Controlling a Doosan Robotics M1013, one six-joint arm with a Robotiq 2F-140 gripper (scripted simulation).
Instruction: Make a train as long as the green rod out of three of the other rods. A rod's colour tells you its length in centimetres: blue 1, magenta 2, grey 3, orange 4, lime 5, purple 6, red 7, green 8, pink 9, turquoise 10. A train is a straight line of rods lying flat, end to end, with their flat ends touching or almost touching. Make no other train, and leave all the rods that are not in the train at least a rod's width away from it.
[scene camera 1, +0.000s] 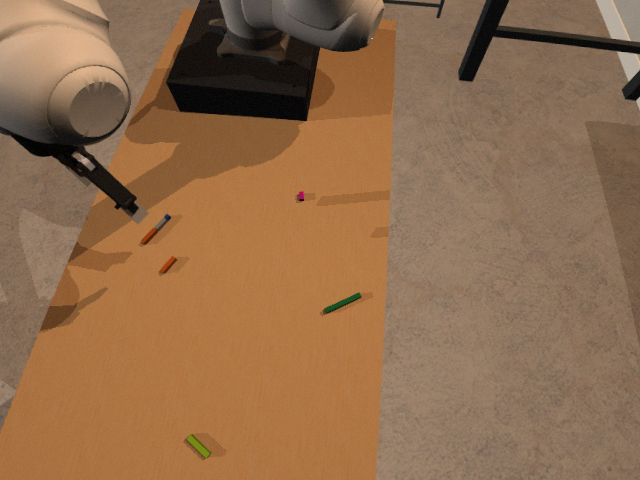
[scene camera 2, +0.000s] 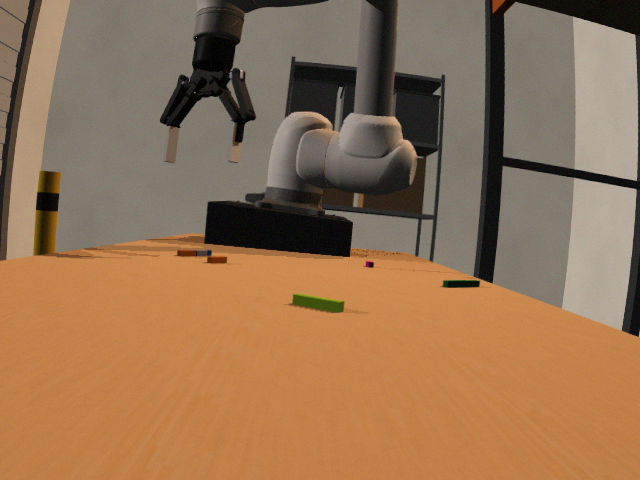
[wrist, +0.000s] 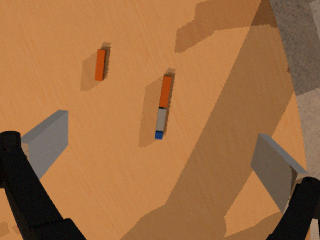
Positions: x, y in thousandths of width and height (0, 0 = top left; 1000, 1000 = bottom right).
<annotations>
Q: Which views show the gripper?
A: Scene camera 1, scene camera 2 and the wrist view: all of them.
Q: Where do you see the gripper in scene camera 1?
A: At 180, 414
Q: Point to the gripper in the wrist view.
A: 508, 585
</annotations>
